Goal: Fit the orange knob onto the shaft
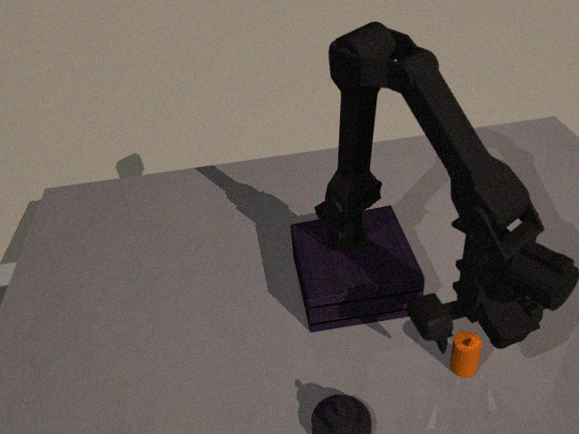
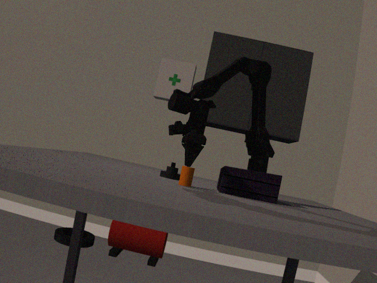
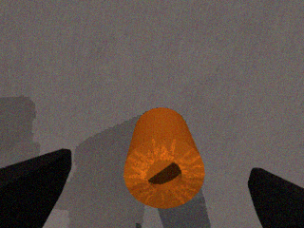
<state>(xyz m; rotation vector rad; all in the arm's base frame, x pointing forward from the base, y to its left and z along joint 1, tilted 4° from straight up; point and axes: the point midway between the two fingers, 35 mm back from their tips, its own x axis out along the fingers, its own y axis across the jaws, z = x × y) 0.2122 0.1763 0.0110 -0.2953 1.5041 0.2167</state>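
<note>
My gripper tip is 30 mm above the orange knob. Round my gripper tip: dark round pedestal: 190 mm to the right, 100 mm ahead, 30 mm below.
</note>
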